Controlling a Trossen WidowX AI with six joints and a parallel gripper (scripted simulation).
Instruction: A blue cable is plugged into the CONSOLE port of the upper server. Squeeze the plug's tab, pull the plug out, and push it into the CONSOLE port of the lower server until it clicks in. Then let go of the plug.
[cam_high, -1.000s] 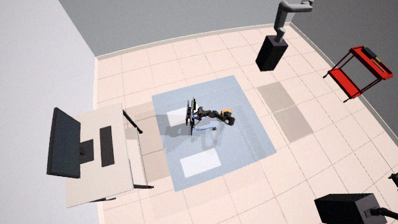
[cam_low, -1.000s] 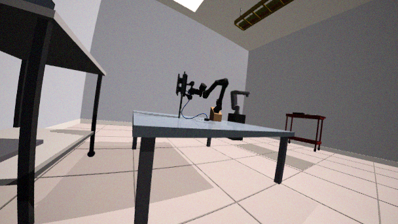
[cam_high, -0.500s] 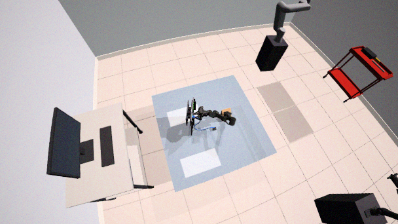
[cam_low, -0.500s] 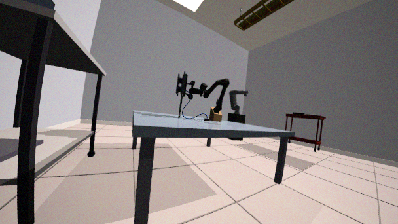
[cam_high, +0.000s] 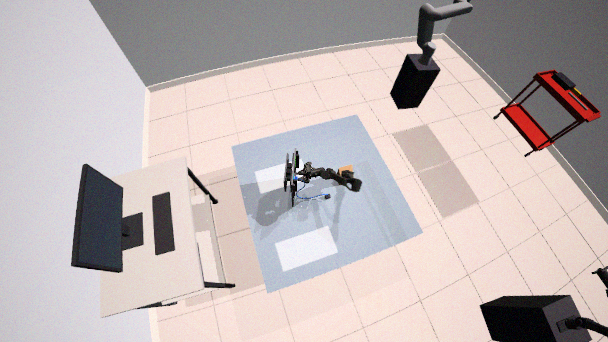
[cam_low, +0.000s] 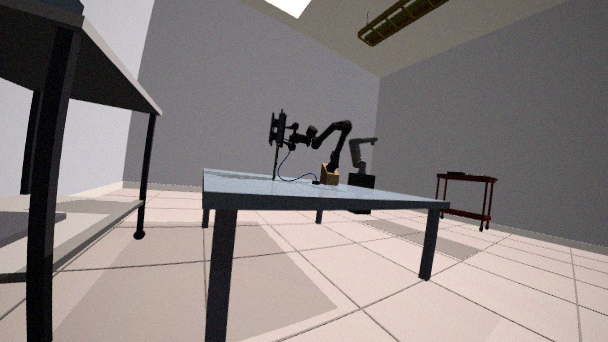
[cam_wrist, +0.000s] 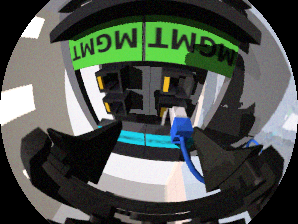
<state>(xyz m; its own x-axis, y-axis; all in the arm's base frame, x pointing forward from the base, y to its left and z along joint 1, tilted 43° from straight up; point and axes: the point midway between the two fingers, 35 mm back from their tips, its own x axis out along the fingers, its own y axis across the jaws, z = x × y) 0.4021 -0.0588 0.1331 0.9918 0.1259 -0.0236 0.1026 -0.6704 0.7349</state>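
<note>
Right now the blue plug is 30 mm ahead of my gripper tip and 20 mm below it.
</note>
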